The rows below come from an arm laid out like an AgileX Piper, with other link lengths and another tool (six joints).
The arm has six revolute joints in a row. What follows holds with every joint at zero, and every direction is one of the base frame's. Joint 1 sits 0.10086 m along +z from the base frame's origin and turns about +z. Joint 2 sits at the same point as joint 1 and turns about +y. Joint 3 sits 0.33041 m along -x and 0.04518 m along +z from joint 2 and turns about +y. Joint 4 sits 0.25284 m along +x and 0.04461 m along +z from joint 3 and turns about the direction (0.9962, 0, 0.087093). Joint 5 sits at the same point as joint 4 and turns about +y. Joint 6 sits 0.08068 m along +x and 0.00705 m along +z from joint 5 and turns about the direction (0.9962, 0, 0.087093). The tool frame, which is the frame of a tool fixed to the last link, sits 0.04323 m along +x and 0.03 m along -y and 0.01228 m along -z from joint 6; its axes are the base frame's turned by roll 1.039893, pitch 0.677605 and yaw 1.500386 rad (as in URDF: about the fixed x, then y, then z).
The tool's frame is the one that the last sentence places.
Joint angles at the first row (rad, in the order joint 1, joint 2, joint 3, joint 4, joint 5, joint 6):
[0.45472 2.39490 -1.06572 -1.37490 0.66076 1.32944]
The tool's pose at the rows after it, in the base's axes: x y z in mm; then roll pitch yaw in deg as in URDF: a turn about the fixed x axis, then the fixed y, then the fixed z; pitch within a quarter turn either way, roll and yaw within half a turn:
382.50 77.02 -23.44 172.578 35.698 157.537
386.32 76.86 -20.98 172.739 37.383 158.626
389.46 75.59 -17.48 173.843 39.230 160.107
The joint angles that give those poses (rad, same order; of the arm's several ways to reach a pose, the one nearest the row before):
[0.45472 2.39490 -1.06572 -1.40292 0.66446 1.34165]
[0.45473 2.39489 -1.06657 -1.45121 0.67833 1.37273]
[0.45474 2.39488 -1.06654 -1.49196 0.70461 1.39436]

